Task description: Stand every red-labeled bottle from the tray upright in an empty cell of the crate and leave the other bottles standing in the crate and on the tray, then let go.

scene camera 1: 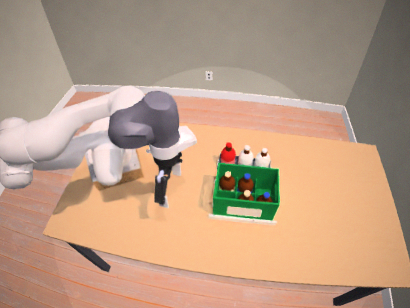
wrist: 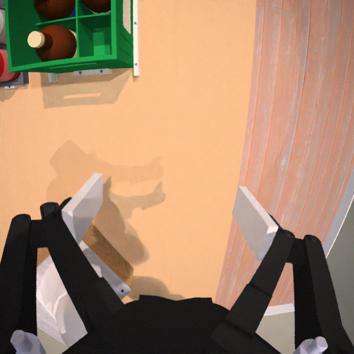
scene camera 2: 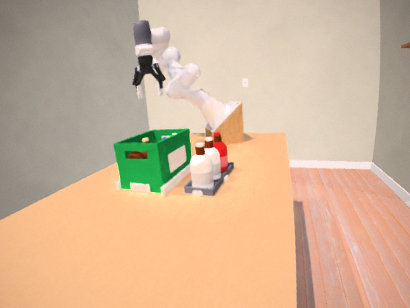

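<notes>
One red-labeled bottle point(scene camera 1: 228, 154) point(scene camera 2: 220, 155) point(wrist: 4, 66) stands upright in the dark tray point(scene camera 2: 215, 189) point(wrist: 23, 79), with two white-labeled bottles point(scene camera 1: 245, 157) point(scene camera 2: 201, 171) beside it. The green crate point(scene camera 1: 271, 212) point(scene camera 2: 142, 173) point(wrist: 123, 50) holds several brown bottles point(scene camera 1: 227, 182) point(wrist: 59, 44) with cream or blue caps. In scene camera 1, its back-right and front-left cells show no bottle; the front-left one also looks empty in the wrist view. My gripper point(scene camera 1: 171, 186) point(scene camera 2: 150, 92) point(wrist: 169, 194) is open and empty, high above the table, left of the crate in scene camera 1.
The arm's base stands on a wooden wedge block point(scene camera 1: 120, 179) point(scene camera 2: 234, 127) point(wrist: 111, 250) at the table's left in scene camera 1. White strips point(scene camera 1: 242, 219) point(wrist: 136, 40) run along the crate's foot. The table point(scene camera 1: 325, 215) point(scene camera 2: 240, 240) extends right of the crate in scene camera 1.
</notes>
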